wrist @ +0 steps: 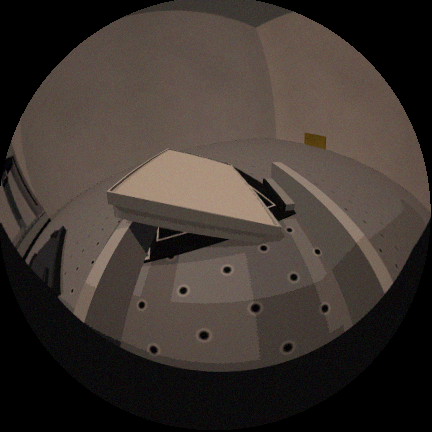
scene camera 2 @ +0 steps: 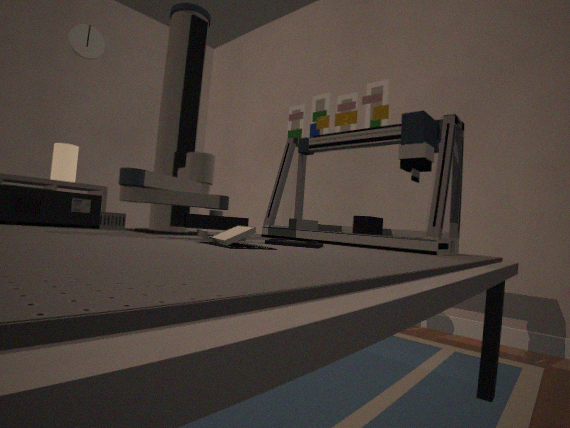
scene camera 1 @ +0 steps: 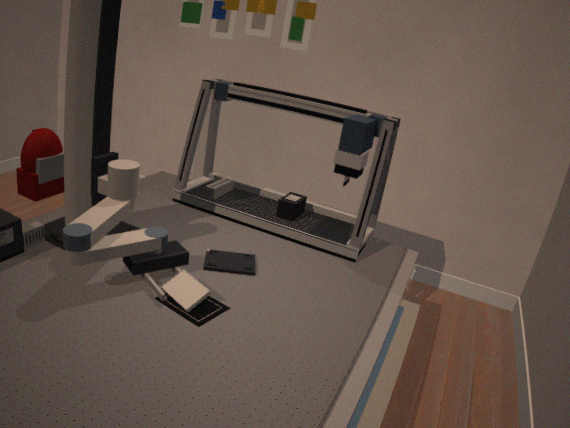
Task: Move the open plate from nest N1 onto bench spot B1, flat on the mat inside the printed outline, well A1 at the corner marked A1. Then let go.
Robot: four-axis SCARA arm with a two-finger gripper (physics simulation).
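Frame: origin at the arm's base, x ahead, y right, z down, level; metres.
Where they show: gripper, fingertip midpoint: (wrist: 221, 176) (scene camera 2: 225, 236) (scene camera 1: 179, 294).
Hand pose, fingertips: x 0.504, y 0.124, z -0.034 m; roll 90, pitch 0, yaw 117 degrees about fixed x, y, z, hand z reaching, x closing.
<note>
Each offset is from my fingertips to the top centre of the thing. "spot": to the spot under its first point.
The pale plate {dx +0.005, dy -0.020, dz -0.030 m} (scene camera 1: 186, 291) (scene camera 2: 234, 235) (wrist: 195, 187) is tilted over the black mat (scene camera 1: 220, 308) (scene camera 2: 262, 247) (wrist: 172, 246), one side raised, and turned relative to the printed outline. Its wells cannot be made out. My gripper (scene camera 1: 176, 286) (wrist: 221, 176) is low at the mat, its fingers drawn in to a narrow setting, with nothing gripped. In the wrist view the plate overlaps the left finger, whose tip is hidden; a gap shows between the plate and the right finger's pad. The A1 mark is not readable.
A dark flat tray {dx +0.003, dy -0.276, dz +0.003 m} (scene camera 1: 230, 263) (scene camera 2: 294, 243) (wrist: 48, 265) lies beside the mat, toward the gantry frame {spot: dx -0.028, dy -0.747, dz -0.462 m} (scene camera 1: 300, 102) (scene camera 2: 350, 140). A black block {spot: dx +0.048, dy -0.639, dz -0.082 m} (scene camera 1: 291, 207) (scene camera 2: 367, 225) stands on the gantry's deck. A dark box {spot: dx -0.539, dy +0.291, dz -0.039 m} (scene camera 2: 47, 207) stands at the left.
</note>
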